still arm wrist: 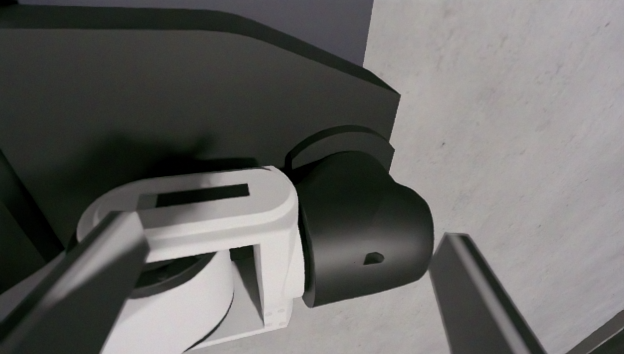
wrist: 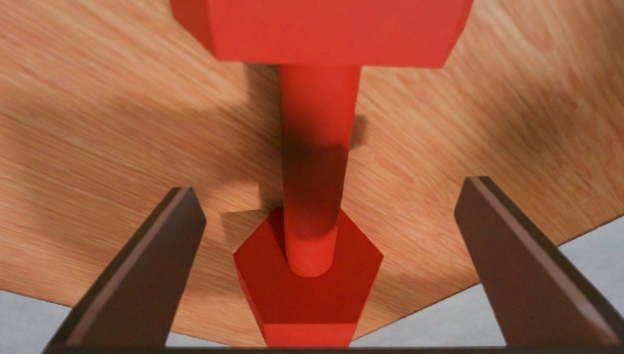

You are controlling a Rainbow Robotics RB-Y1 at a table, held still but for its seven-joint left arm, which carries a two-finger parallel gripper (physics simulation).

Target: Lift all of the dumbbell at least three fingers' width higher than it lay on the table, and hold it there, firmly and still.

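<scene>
A red dumbbell (wrist: 317,115) with hexagonal heads lies on the wooden table (wrist: 75,210) in the wrist view. Its bar runs from the top of the view downward. One large head is cut off at the top edge, and the other head shows at the lower middle. My gripper (wrist: 331,200) is open, with one finger on each side of the dumbbell and a wide gap to it on both sides. The fingertips are level with the lower part of the bar, close to the lower head. The dumbbell does not show in the still arm wrist view.
The table's edges meet the grey floor (wrist: 595,270) at the lower left and right of the wrist view. In the still arm wrist view, the robot's white part (still arm wrist: 215,220), black cylindrical part (still arm wrist: 370,225) and dark base (still arm wrist: 200,85) show between the still arm's fingers.
</scene>
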